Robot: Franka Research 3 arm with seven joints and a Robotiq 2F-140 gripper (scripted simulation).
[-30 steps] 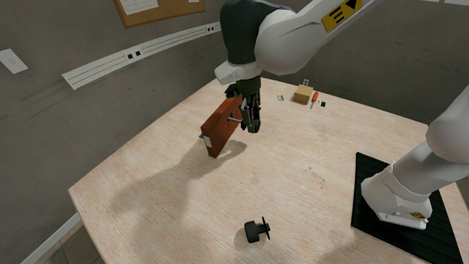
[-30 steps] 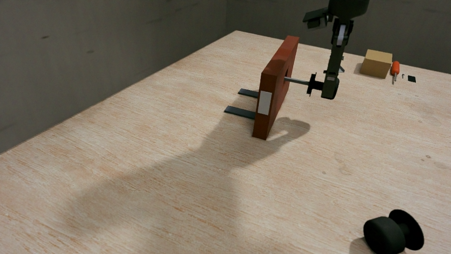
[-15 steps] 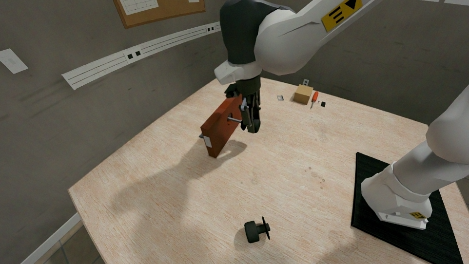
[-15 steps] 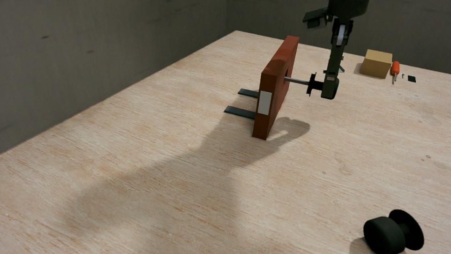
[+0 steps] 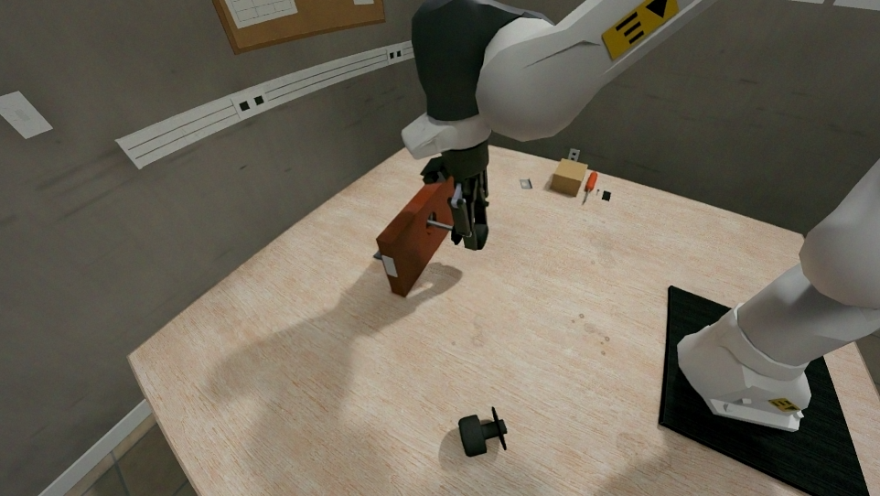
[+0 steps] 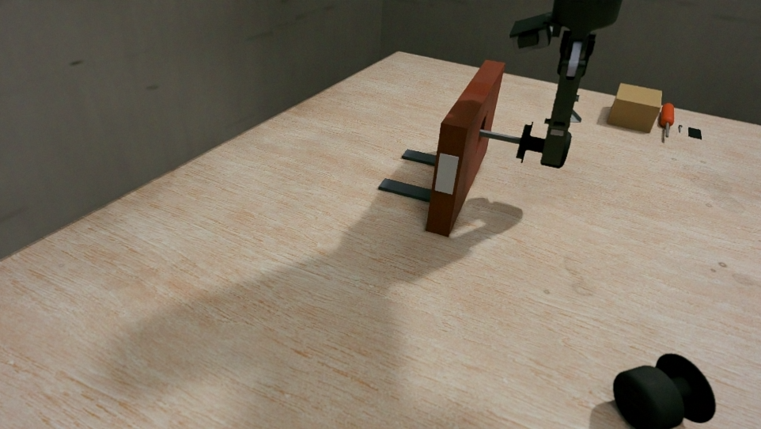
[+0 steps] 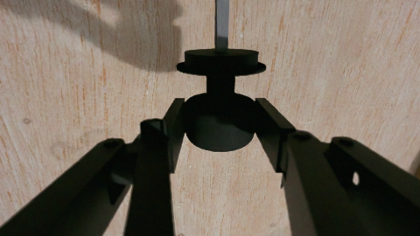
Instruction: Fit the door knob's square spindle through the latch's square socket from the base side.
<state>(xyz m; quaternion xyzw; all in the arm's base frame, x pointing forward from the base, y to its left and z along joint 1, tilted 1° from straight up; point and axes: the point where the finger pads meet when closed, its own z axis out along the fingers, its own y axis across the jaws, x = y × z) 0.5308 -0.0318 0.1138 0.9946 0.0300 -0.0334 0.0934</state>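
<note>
Now: hand 40 mm short of the black door knob and 30 mm above it. Round my hand: red-brown wooden door slab 130 mm ahead, 30 mm below; then grey latch plate 150 mm to the left, 120 mm ahead, 30 mm below; then tan box 490 mm to the right, 140 mm behind, 100 mm below.
</note>
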